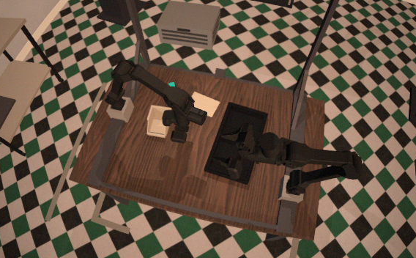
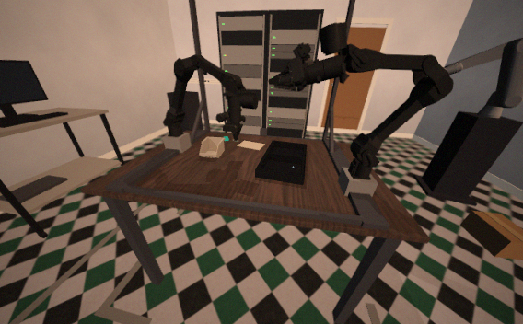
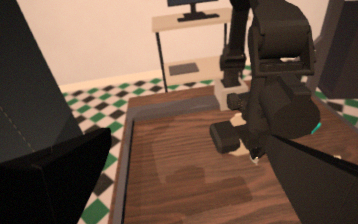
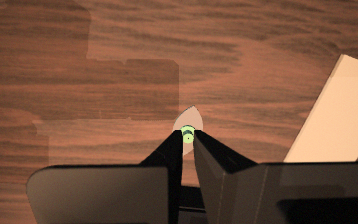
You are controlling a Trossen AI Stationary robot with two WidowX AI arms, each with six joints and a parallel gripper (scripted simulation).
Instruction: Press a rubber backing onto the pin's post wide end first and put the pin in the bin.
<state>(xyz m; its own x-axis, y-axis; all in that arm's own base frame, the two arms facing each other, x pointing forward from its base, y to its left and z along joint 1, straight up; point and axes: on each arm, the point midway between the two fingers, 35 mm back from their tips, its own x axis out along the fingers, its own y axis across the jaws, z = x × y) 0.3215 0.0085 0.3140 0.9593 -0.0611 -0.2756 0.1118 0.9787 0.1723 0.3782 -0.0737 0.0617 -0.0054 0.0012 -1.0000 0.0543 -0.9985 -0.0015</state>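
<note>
Now: the cream bin 160 mm to the right of my right hand, 110 mm below it and 10 mm behind it. Round my right hand: rubber backing 280 mm to the left, 140 mm below, 40 mm behind; then cream card 220 mm behind, 150 mm below, 20 mm to the right; then black tray 230 mm to the left, 130 mm below, 100 mm behind.
</note>
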